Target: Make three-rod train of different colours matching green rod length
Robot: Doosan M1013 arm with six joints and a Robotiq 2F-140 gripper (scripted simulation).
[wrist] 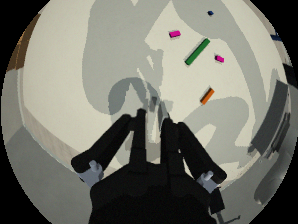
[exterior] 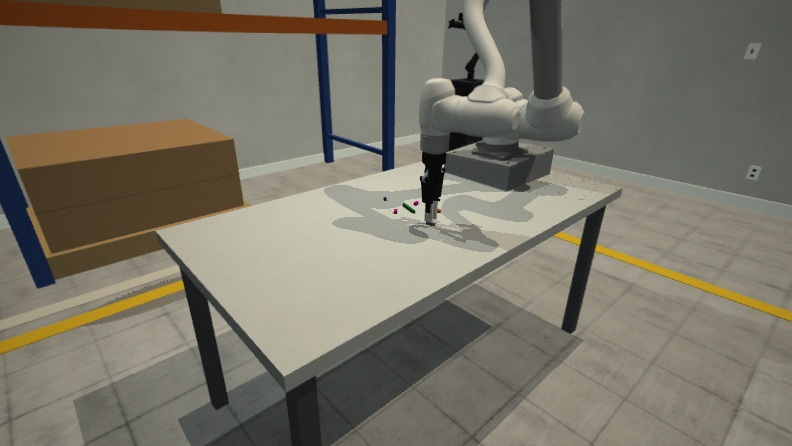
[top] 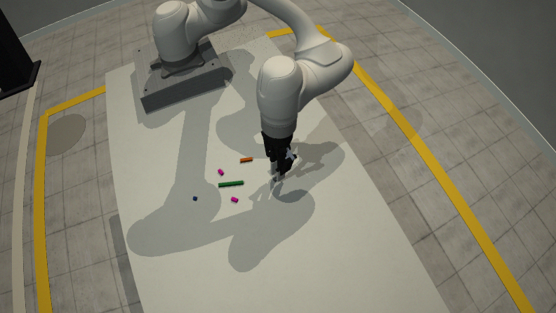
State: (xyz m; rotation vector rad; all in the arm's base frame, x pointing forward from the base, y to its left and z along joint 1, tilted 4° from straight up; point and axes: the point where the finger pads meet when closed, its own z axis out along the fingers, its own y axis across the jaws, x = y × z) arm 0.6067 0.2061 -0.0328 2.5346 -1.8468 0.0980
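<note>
My hand is 5 cm above the grey rod. From my hand the other things lie so: green rod: 15 cm to the right, 5 cm below, 3 cm behind; then orange rod: 10 cm behind, 7 cm to the right, 5 cm below; then small blue rod: 27 cm to the right, 5 cm below, 1 cm behind.
</note>
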